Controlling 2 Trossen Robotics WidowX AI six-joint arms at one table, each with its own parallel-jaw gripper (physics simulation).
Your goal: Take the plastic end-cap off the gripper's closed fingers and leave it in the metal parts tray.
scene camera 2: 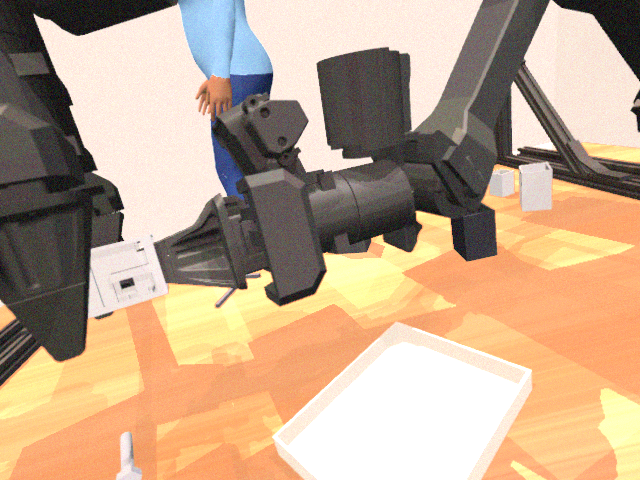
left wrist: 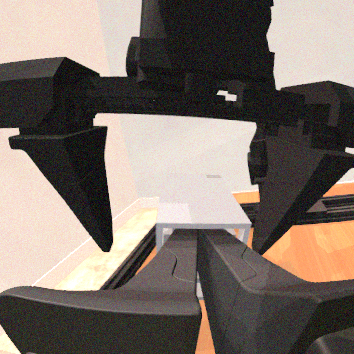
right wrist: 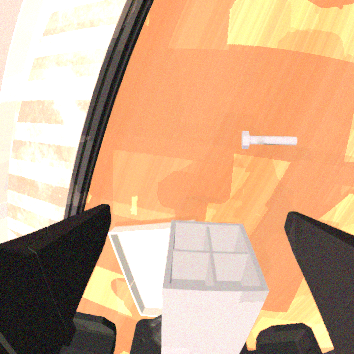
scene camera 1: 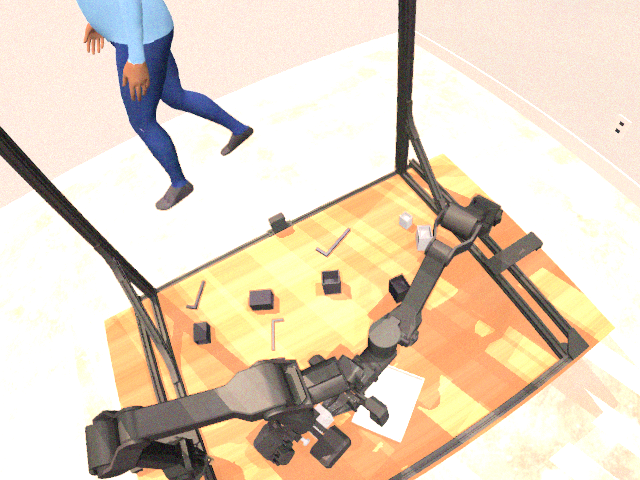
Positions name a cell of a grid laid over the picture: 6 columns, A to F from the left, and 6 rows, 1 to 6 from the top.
left gripper: scene camera 2 B4; left wrist D4; right wrist D6; scene camera 1 C6
right gripper: scene camera 2 A5; left wrist D5; right wrist D4; scene camera 1 C6
